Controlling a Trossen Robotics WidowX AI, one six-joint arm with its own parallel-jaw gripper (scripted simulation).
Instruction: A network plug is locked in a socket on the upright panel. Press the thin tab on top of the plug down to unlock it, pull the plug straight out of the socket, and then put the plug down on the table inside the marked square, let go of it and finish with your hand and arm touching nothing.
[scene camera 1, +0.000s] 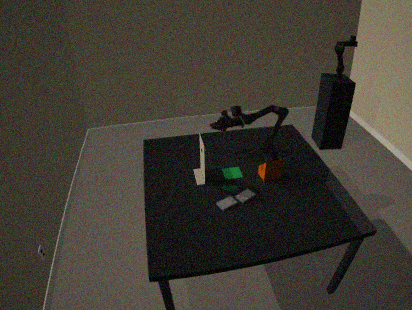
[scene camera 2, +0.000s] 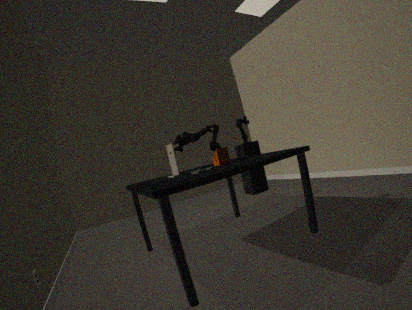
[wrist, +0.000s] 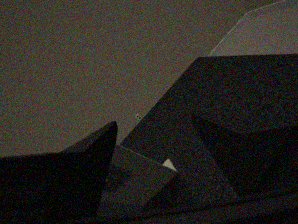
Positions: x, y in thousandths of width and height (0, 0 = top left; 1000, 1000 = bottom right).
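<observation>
My gripper (wrist: 518, 538) is open and it's holding nothing, and I can see an upright panel (wrist: 448, 801) as well.
</observation>
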